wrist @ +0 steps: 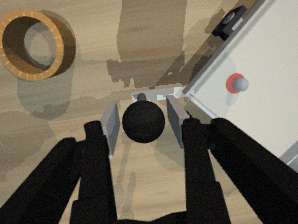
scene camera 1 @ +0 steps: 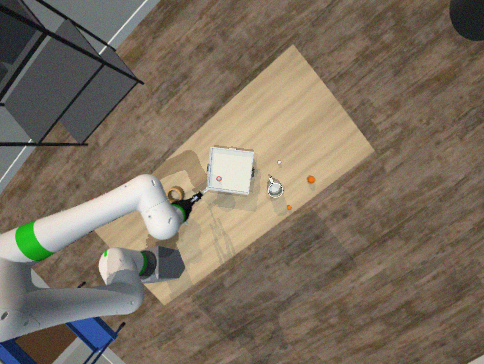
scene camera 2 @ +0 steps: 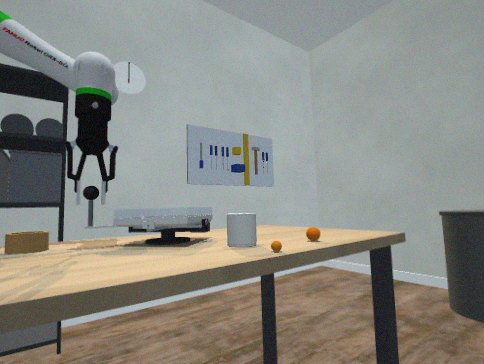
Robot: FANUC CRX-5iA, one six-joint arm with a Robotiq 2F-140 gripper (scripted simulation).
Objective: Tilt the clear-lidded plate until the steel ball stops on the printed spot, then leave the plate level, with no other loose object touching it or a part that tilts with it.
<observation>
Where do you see a black stand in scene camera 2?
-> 168, 237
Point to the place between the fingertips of the gripper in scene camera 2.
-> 90, 204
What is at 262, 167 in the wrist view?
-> The gripper.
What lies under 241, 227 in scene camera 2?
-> A white mug.
</observation>
